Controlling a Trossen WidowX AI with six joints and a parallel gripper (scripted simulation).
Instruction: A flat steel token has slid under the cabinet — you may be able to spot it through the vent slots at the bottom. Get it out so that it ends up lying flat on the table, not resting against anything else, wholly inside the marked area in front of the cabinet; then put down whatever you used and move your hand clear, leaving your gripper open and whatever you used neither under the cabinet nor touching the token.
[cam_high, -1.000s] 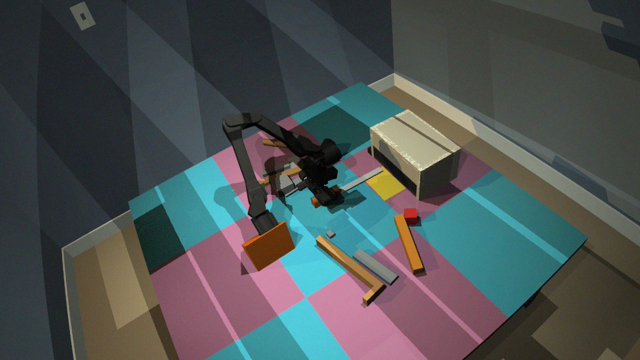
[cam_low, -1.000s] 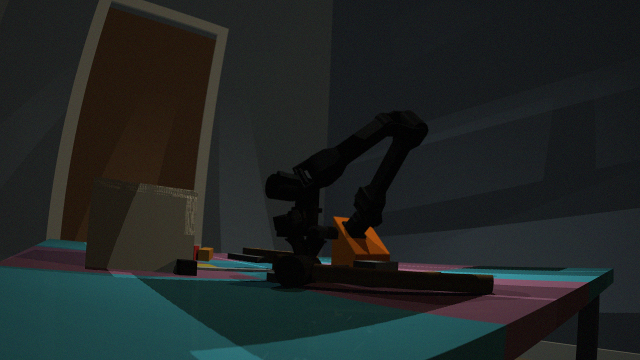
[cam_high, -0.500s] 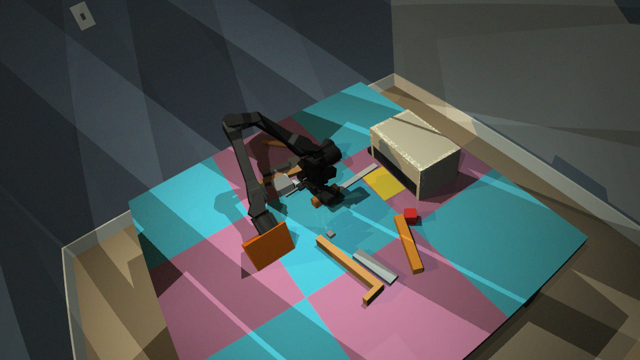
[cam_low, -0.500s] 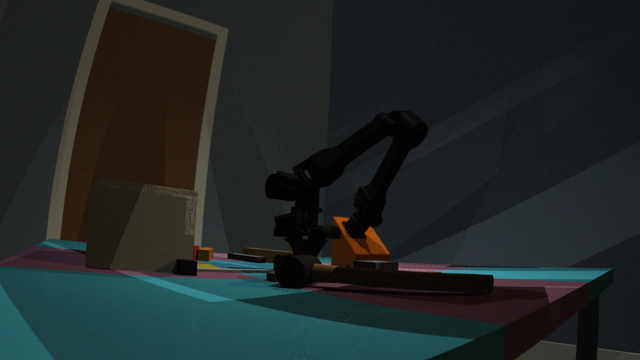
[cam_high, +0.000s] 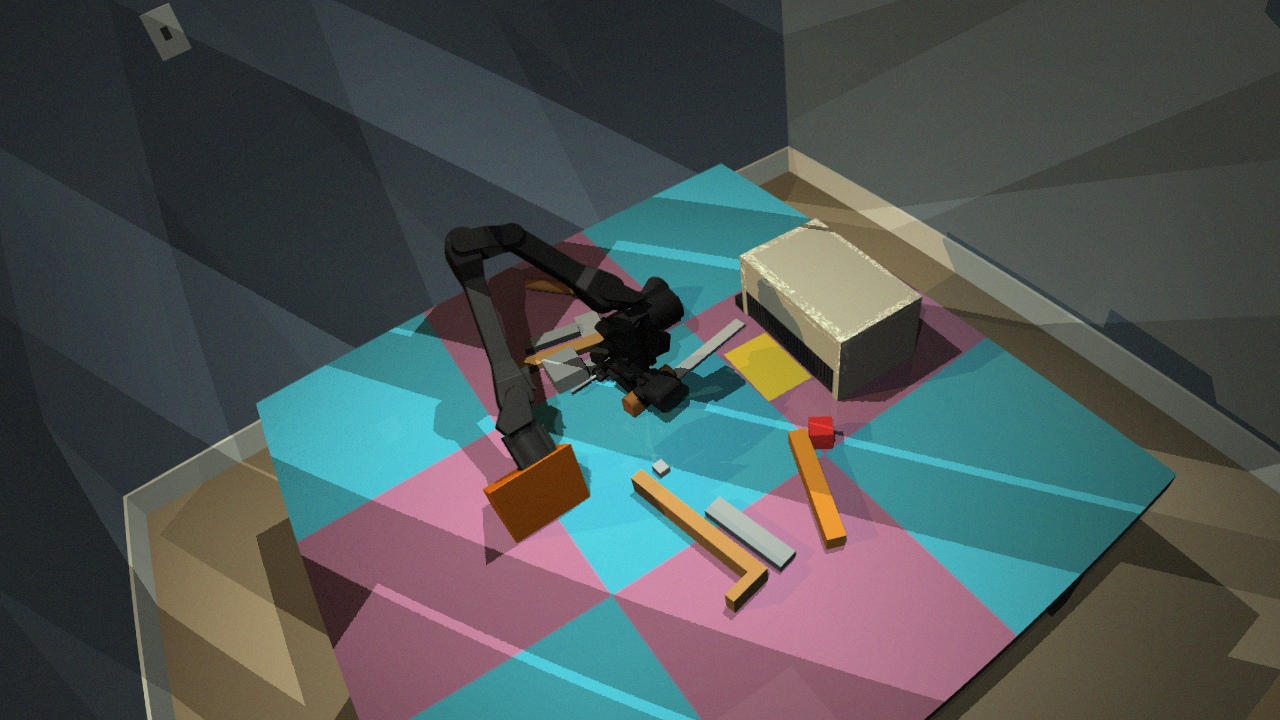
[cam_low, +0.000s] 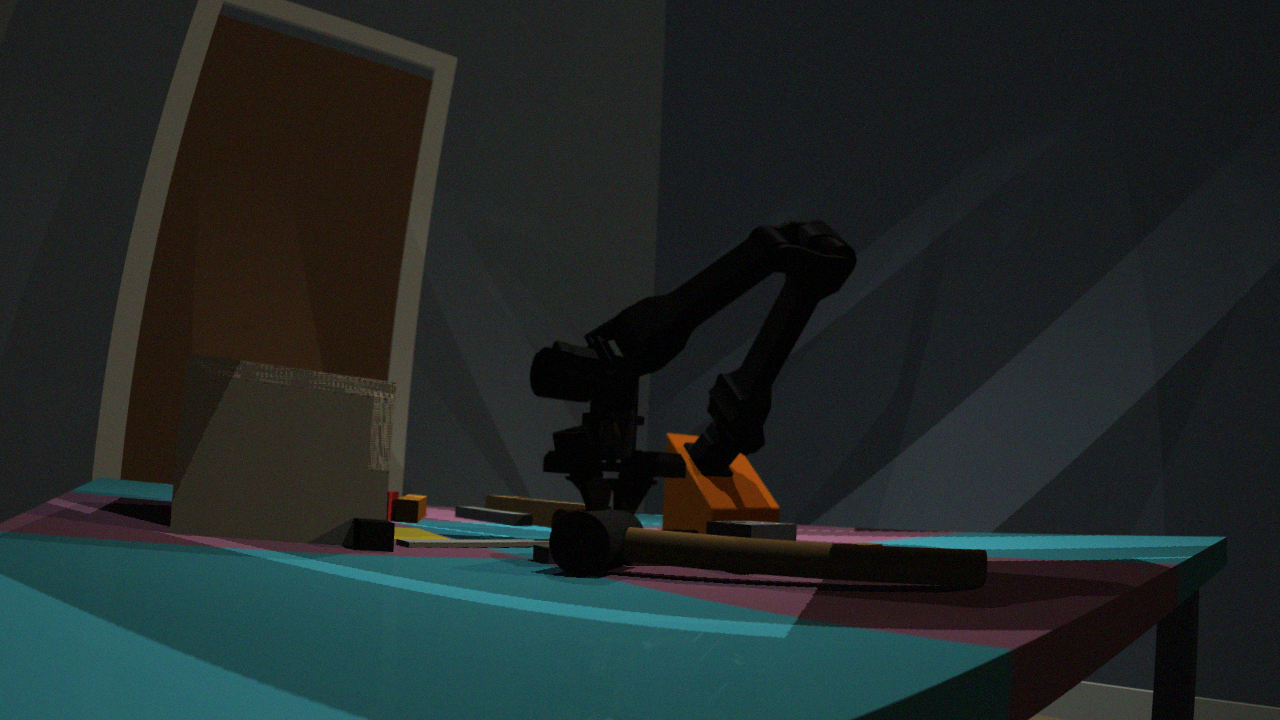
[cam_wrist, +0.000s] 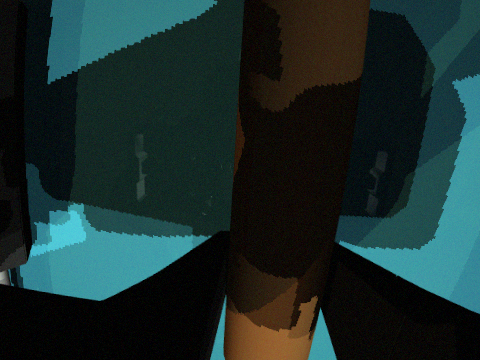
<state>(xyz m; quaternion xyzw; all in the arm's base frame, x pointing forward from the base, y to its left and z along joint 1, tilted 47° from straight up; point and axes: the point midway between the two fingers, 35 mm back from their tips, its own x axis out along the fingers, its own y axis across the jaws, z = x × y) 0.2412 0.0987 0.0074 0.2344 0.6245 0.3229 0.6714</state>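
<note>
Now: gripper tip 6 cm past the small grey cube and 15 cm to the left of it. From my gripper tip the other things lie so: screwdriver 2 cm behind, 11 cm to the left; long wooden stick 3 cm behind, 21 cm to the left; grey block 7 cm behind, 16 cm to the left, 1 cm above.
</note>
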